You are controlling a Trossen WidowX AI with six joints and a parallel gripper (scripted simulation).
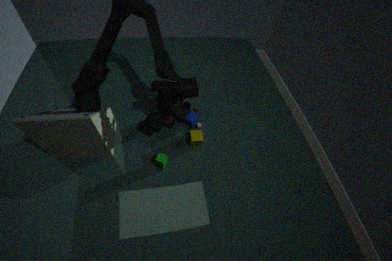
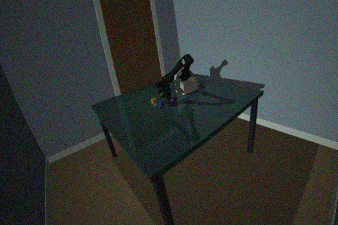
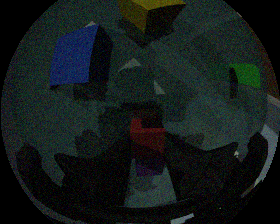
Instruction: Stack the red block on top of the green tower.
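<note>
The purple block lies 30 mm behind my gripper tip, 10 mm to the left of it and 10 mm above it. The rest, counted from my gripper tip: blue block: 100 mm ahead, 10 mm above; red block: 10 mm above.
</note>
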